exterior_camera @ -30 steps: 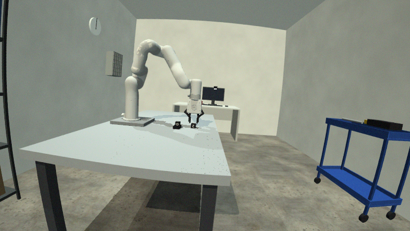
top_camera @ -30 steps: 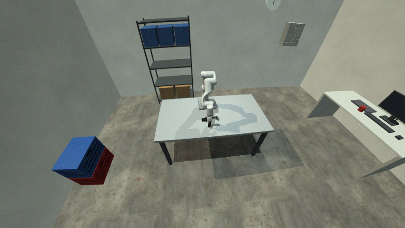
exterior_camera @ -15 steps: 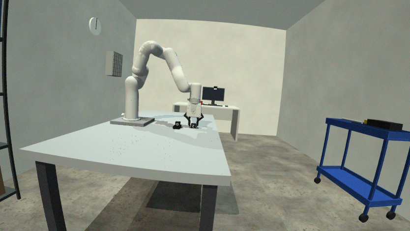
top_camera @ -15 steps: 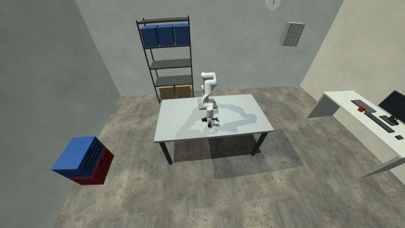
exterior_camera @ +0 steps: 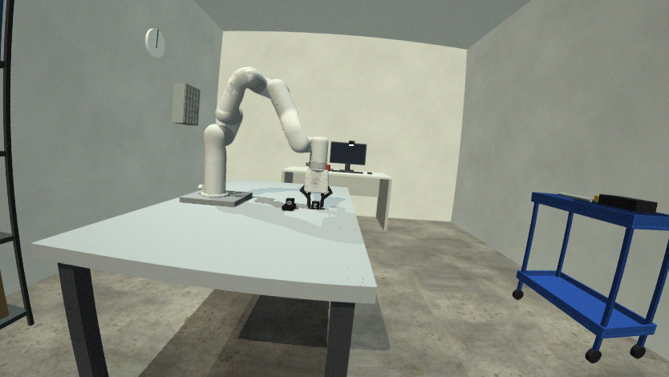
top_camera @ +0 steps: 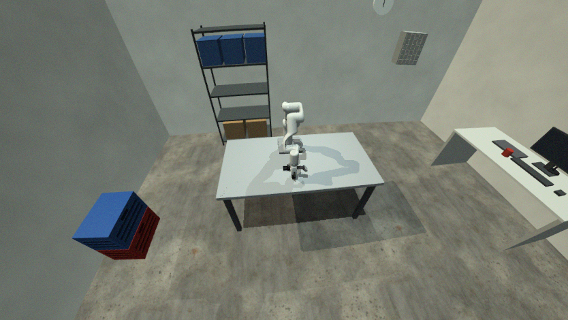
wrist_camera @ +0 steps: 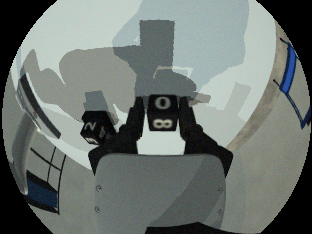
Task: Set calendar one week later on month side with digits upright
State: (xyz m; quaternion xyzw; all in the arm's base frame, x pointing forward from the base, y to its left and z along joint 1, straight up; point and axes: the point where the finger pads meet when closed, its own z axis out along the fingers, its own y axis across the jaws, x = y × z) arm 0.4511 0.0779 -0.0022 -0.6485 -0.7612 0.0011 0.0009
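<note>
My hand is 1 cm above the cube.
</note>
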